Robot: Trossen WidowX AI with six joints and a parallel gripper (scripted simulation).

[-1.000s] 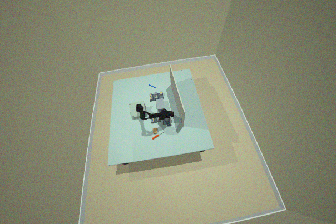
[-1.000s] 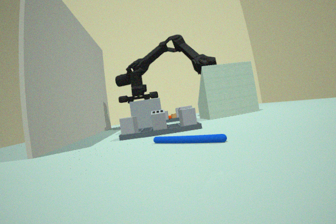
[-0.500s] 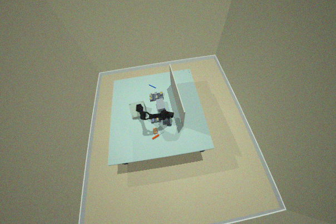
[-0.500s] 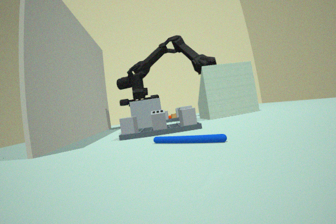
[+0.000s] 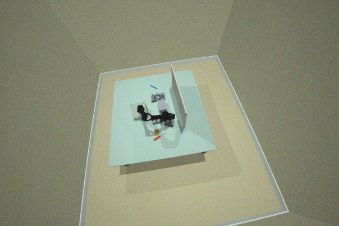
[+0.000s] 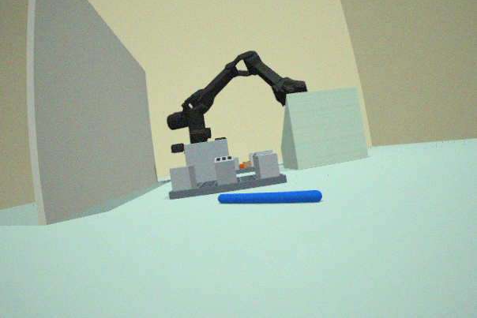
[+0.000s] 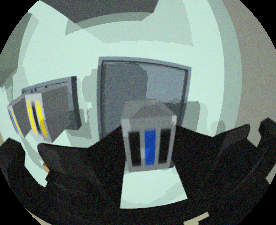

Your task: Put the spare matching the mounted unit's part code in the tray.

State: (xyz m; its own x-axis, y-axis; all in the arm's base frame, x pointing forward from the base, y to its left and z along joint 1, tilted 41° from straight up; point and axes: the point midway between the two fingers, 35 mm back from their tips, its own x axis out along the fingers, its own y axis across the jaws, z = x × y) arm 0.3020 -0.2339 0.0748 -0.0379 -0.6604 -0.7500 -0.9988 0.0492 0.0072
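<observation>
My gripper tip is 20 mm above the dark grey tray. Also, from my gripper tip: partition wall 210 mm ahead, 200 mm to the left, 200 mm above; mounted unit 220 mm to the left, 30 mm above, 20 mm behind; tan block 180 mm behind, 110 mm to the right, 10 mm below.
</observation>
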